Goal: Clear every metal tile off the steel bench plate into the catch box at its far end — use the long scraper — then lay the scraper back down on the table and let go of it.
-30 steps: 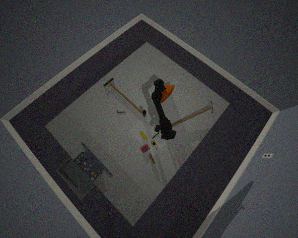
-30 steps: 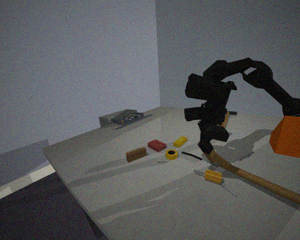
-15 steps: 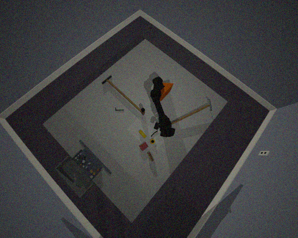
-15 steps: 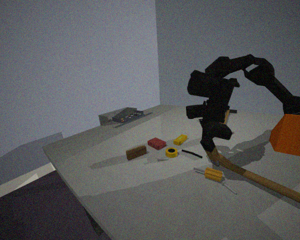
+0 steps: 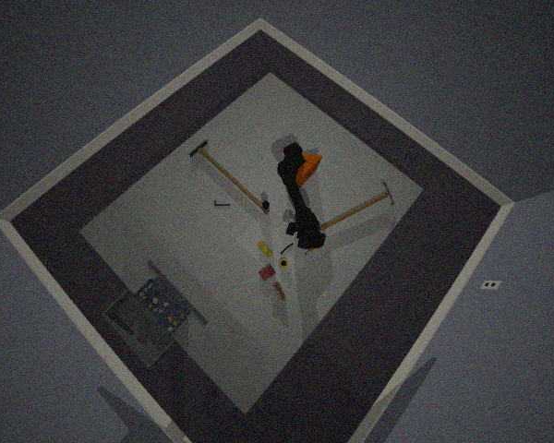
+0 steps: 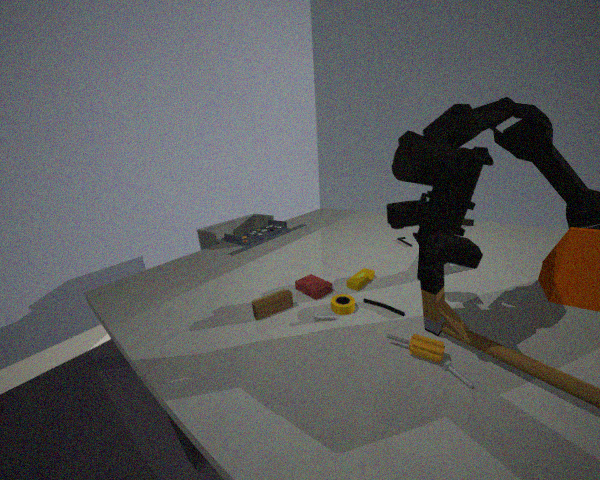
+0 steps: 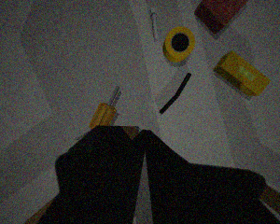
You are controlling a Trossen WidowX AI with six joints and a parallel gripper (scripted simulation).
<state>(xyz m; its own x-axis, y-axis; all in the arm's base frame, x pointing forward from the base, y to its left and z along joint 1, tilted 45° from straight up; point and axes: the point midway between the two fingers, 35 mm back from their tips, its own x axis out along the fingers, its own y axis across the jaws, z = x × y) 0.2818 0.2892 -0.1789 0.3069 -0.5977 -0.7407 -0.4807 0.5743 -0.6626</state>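
My gripper tip is now 540 mm to the left of the long scraper, 50 mm short of it and 40 mm above it. From my gripper tip the other things lie so: black strip: 100 mm below, 70 mm ahead, 20 mm to the right; yellow-handled tool: 80 mm below, 60 mm to the left, 30 mm behind; yellow tape roll: 140 mm ahead, 90 mm below, 30 mm to the left.
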